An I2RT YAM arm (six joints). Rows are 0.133 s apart.
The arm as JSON. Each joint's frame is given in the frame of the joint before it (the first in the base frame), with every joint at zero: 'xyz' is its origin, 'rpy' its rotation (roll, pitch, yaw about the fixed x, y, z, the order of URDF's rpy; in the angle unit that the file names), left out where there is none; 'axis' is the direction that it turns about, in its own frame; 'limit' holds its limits. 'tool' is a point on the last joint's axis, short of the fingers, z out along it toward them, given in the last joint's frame.
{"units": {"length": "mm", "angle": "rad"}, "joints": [
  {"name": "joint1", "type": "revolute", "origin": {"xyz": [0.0, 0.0, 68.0]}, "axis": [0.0, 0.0, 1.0], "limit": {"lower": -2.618, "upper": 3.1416}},
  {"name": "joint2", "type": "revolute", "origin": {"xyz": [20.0, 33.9, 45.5], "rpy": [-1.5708, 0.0, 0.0]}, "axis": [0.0, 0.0, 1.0], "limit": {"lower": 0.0, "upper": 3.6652}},
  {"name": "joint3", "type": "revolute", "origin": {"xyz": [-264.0, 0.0, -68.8], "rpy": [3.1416, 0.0, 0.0]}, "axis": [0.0, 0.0, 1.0], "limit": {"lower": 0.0, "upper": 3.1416}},
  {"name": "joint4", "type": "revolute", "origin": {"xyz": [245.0, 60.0, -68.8]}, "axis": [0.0, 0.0, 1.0], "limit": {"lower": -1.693, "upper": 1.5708}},
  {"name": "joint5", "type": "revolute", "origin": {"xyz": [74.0, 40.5, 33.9], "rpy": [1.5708, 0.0, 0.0]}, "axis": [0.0, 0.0, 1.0], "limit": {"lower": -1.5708, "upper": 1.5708}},
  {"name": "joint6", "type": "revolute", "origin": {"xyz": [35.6, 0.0, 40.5], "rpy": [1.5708, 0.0, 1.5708]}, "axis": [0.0, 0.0, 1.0], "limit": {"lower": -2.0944, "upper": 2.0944}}
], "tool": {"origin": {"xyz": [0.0, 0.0, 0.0], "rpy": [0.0, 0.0, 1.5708]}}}
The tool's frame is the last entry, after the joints.
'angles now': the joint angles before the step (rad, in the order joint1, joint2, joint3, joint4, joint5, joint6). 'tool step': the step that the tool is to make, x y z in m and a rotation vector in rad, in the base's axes. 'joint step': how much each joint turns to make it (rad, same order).
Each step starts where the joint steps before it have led.
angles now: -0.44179 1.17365 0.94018 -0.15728 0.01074 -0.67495
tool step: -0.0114 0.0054 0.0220 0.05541 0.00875 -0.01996
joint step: 0.00003 -0.03856 0.07813 -0.14883 0.00002 0.05048
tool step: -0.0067 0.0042 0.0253 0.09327 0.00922 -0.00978
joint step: 0.00004 0.00007 0.12129 -0.16929 -0.02589 0.07672
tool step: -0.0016 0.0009 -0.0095 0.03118 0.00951 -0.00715
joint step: -0.00020 -0.00937 -0.03527 0.00441 -0.00501 0.02460
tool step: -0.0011 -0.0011 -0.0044 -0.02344 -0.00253 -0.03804
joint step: 0.00031 -0.00893 -0.02745 0.03083 0.04330 0.00015
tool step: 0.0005 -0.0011 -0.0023 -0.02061 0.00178 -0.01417
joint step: -0.00007 -0.00013 -0.01239 0.01982 0.02142 -0.01078
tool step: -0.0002 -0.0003 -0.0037 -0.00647 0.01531 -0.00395
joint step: -0.00013 0.00001 -0.01077 0.00017 0.00909 -0.00926
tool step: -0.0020 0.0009 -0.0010 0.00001 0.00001 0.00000
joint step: -0.00019 -0.00920 -0.00889 -0.00032 -0.00017 -0.00009
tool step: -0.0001 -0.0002 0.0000 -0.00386 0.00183 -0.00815
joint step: 0.00048 0.00004 -0.00001 0.00003 0.00963 0.00023
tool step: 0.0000 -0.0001 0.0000 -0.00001 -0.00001 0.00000
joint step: -0.00042 0.00016 0.00008 0.00011 -0.00037 -0.00020
